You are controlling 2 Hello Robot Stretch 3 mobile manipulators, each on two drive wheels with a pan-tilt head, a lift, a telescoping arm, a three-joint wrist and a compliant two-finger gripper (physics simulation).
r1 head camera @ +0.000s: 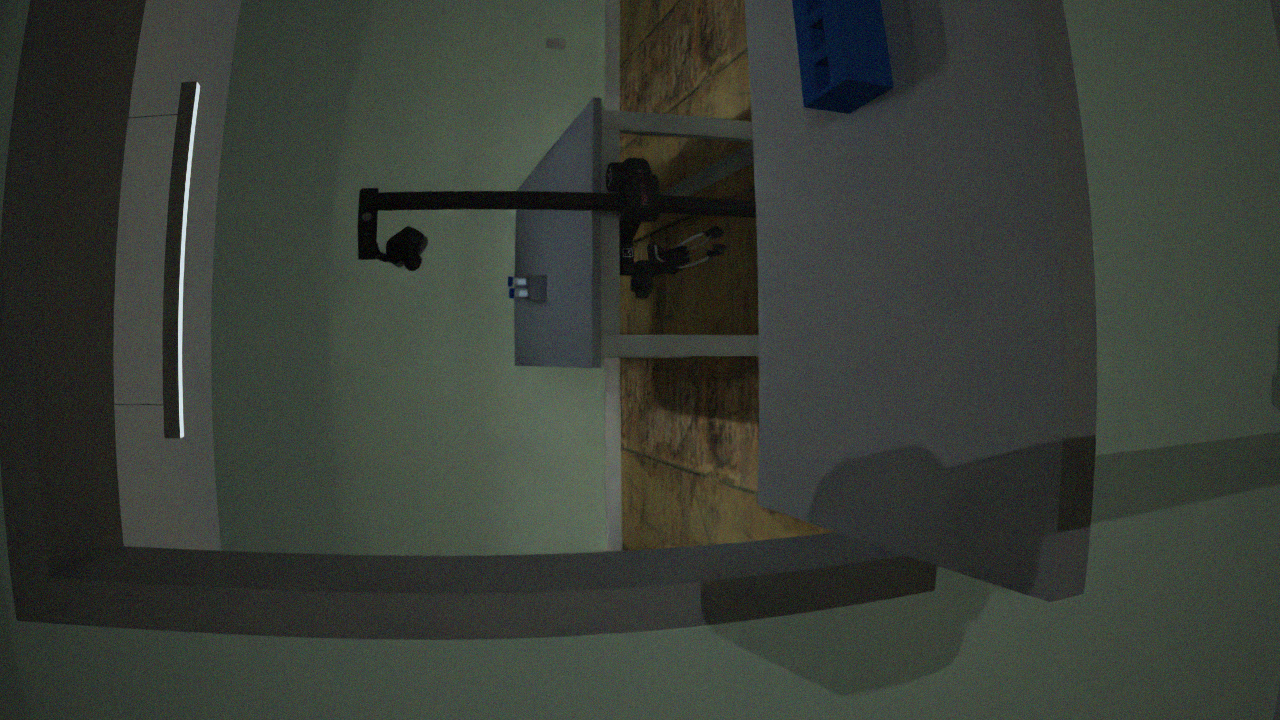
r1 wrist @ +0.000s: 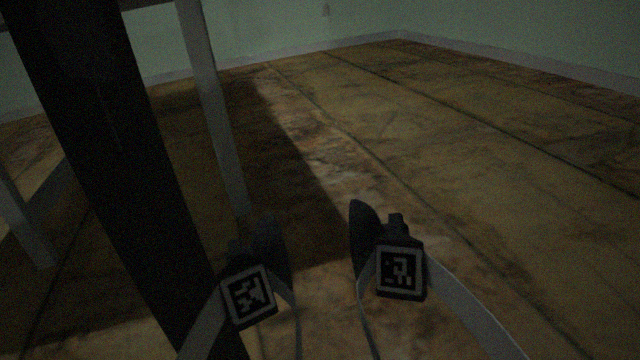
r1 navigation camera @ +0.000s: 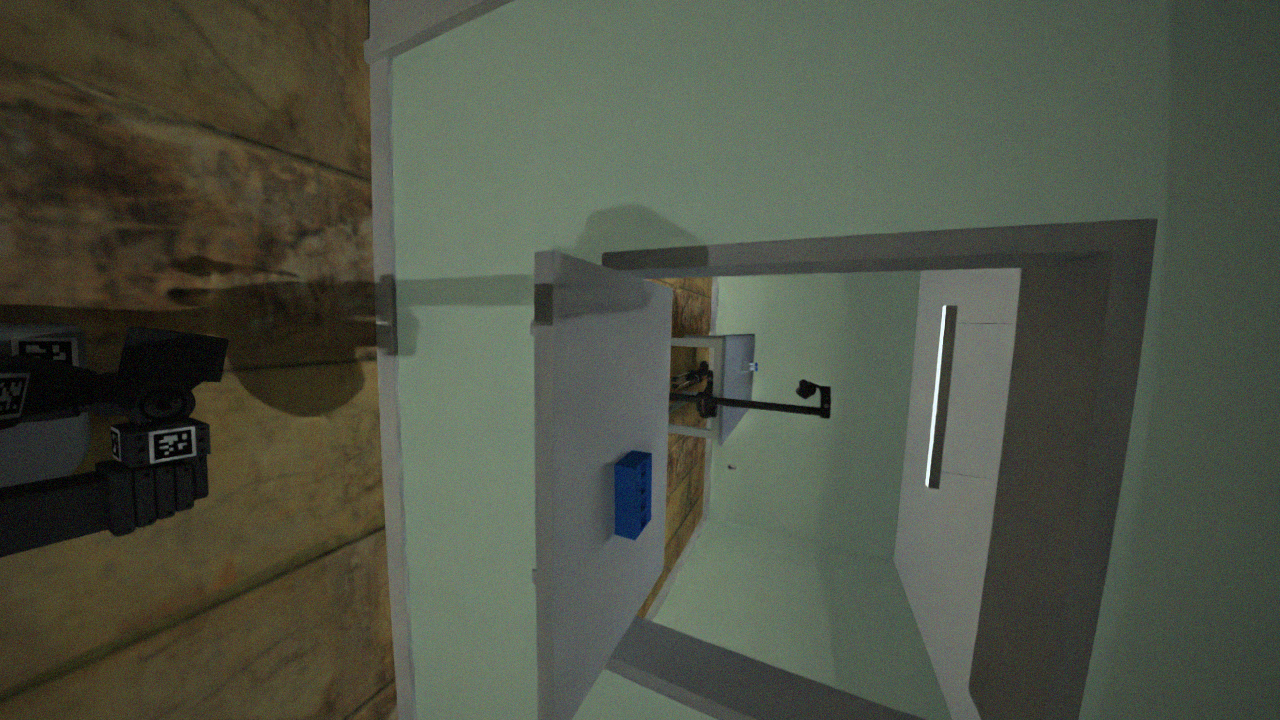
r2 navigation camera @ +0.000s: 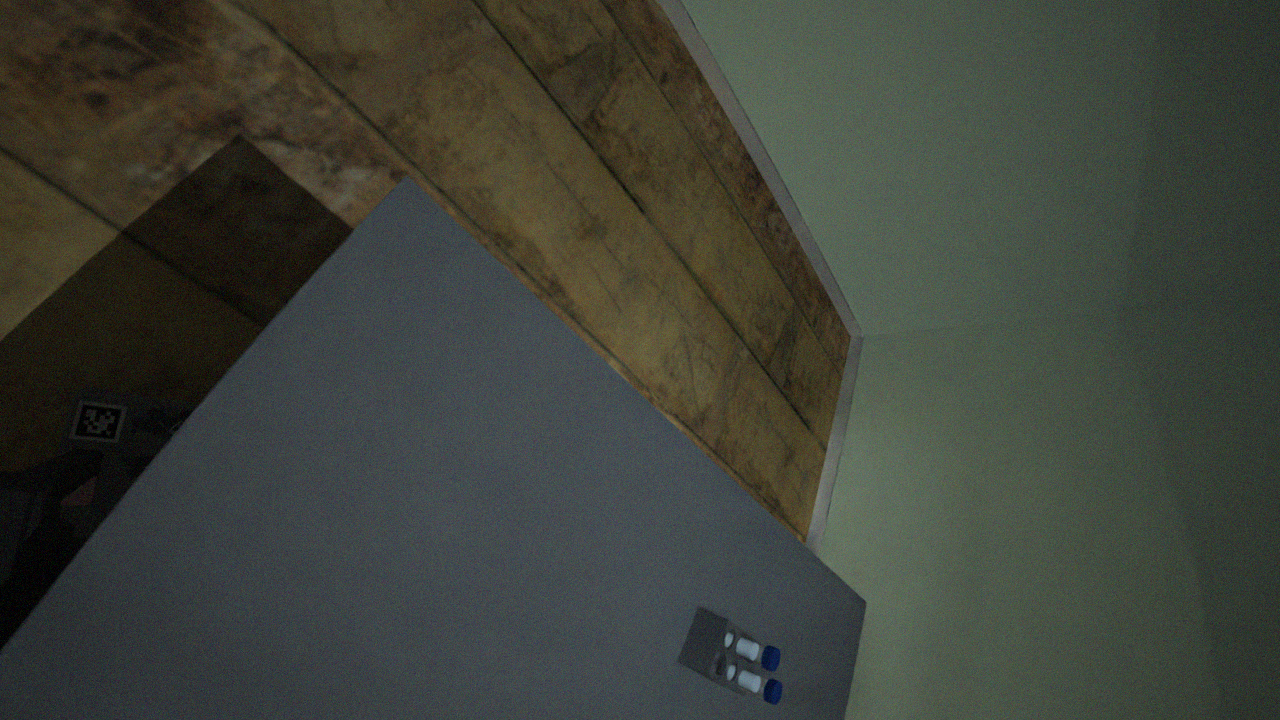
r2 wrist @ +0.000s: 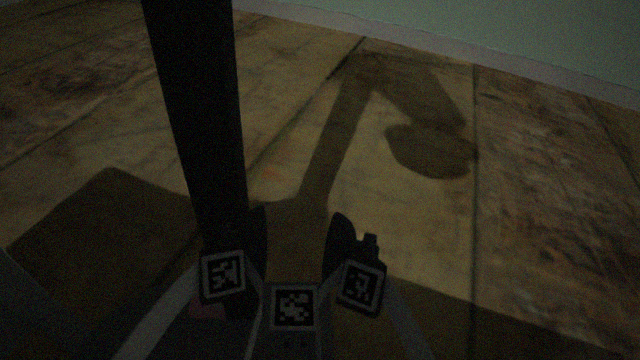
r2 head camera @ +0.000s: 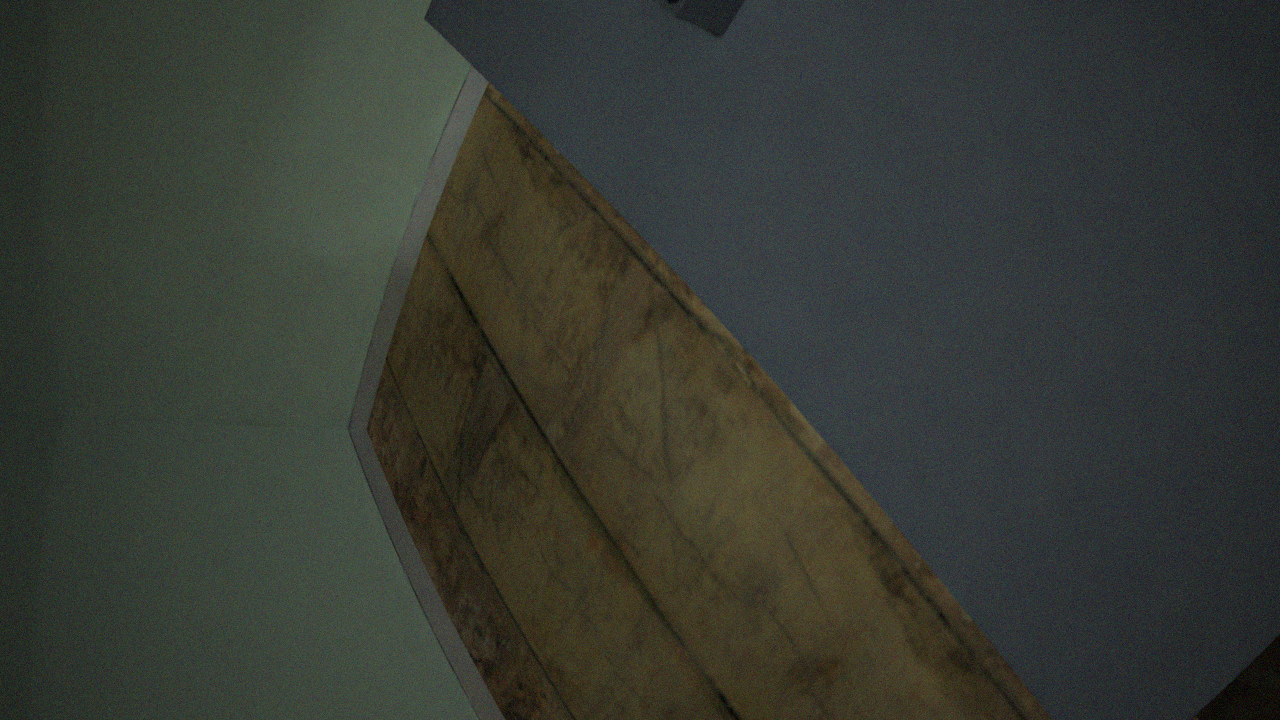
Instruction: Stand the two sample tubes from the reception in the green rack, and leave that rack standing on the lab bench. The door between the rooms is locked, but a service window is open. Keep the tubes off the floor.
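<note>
Two sample tubes with white bodies and blue caps, one tube and the other tube, are at a small grey holder on the grey table. The holder's corner shows at the top of the r2 head view. The r2 gripper is open and empty, low beside that table. The r1 gripper is open and empty above the floor, on the other side of the service window. The green rack does not show in these views.
A blue rack-like block with openings stands on the grey window ledge. The window frame borders the opening. A black mast and a pale table leg are left of the r1 gripper.
</note>
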